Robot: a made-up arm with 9 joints. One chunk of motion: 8 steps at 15 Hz.
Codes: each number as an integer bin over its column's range. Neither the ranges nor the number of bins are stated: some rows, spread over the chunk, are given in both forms.
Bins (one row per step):
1: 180 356 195 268 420 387
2: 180 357 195 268 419 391
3: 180 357 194 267 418 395
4: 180 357 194 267 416 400
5: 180 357 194 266 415 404
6: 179 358 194 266 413 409
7: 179 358 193 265 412 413
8: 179 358 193 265 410 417
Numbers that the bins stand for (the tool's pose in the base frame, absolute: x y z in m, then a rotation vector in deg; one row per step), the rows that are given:
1: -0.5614 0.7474 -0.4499 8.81 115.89 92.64
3: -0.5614 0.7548 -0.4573 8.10 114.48 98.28
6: -0.5689 0.7622 -0.4573 7.40 110.96 108.14
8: -0.5689 0.7622 -0.4648 6.69 108.85 113.78
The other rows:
2: -0.5614 0.7548 -0.4499 8.81 115.19 95.46
4: -0.5614 0.7548 -0.4573 8.10 113.07 101.80
5: -0.5614 0.7548 -0.4573 7.40 112.37 104.62
7: -0.5689 0.7622 -0.4648 6.69 110.25 110.96

